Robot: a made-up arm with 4 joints.
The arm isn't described. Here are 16 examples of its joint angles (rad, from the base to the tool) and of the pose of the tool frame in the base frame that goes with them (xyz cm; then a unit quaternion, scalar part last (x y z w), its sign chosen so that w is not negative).
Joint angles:
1: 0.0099 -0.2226 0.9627 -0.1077
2: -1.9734 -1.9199 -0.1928 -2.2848
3: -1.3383 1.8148 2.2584 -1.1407
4: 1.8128 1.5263 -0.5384 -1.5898
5: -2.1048 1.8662 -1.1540 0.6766
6: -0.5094 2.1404 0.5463 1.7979
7: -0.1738 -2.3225 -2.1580 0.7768
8: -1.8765 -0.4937 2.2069 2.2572
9: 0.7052 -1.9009 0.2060 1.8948
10: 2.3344 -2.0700 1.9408 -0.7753
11: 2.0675 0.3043 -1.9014 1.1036
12: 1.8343 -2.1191 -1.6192 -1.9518
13: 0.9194 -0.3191 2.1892 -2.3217
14: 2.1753 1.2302 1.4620 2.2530
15: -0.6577 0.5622 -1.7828 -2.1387
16: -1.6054 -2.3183 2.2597 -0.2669
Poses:
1: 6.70 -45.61 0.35 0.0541 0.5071 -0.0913 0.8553
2: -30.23 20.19 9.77 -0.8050 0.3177 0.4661 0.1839
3: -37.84 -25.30 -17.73 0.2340 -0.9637 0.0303 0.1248
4: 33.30 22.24 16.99 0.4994 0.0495 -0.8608 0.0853
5: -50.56 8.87 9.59 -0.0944 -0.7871 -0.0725 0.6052
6: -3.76 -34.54 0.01 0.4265 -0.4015 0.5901 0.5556
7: 8.54 -14.89 0.37 -0.9433 -0.3154 -0.0979 0.0327
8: -31.53 23.53 -8.09 -0.0233 -0.0095 -0.9262 0.3761
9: 15.67 -25.38 2.22 -0.4208 -0.6179 -0.3738 0.5490
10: 22.18 16.83 -15.41 -0.1288 0.9689 0.0278 0.2093
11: 49.32 14.11 3.41 0.9247 -0.3746 0.0633 0.0256
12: 11.63 8.93 16.26 0.0235 0.1639 -0.1400 0.9762
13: 23.65 -34.58 -16.17 0.2290 -0.7400 0.1870 0.6041
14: 30.99 34.50 -8.15 -0.3819 -0.0507 -0.9148 0.1214
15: -39.94 -37.95 14.86 0.0084 0.1768 -0.0470 0.9831
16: -23.50 -0.52 -14.79 -0.8811 0.3633 0.2798 0.1154
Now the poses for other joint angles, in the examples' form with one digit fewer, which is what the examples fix.
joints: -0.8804 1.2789 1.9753 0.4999
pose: -24.1 -35.8 -9.3 -0.133 0.659 0.146 0.725
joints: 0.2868 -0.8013 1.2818 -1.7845
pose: 11.3 -42.4 -12.3 0.254 0.966 -0.010 0.036
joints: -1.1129 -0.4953 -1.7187 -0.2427
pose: -38.6 5.4 7.9 -0.485 -0.467 -0.533 0.513
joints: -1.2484 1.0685 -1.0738 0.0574
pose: -50.5 -21.4 13.1 -0.048 -0.534 -0.076 0.841
